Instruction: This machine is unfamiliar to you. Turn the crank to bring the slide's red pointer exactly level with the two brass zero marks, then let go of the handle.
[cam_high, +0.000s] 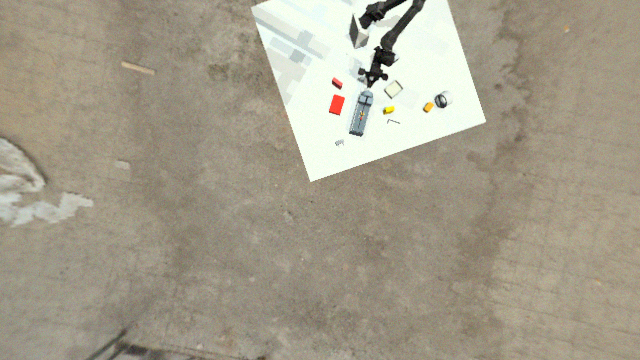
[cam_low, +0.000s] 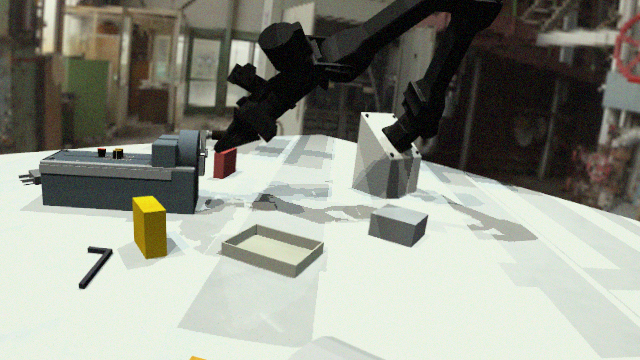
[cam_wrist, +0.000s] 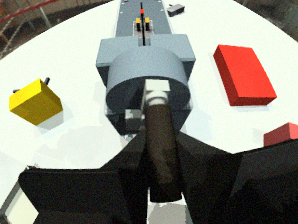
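Right now my gripper tip is 2 cm below the dark crank handle, 1 cm to the right of it and 1 cm past it. From my gripper tip the other things lie so: red pointer (15 cm ahead, 13 cm to the right, 1 cm below); shallow grey tray (19 cm to the left, 9 cm below, 6 cm ahead); yellow block (18 cm ahead, 9 cm to the left, 7 cm below).
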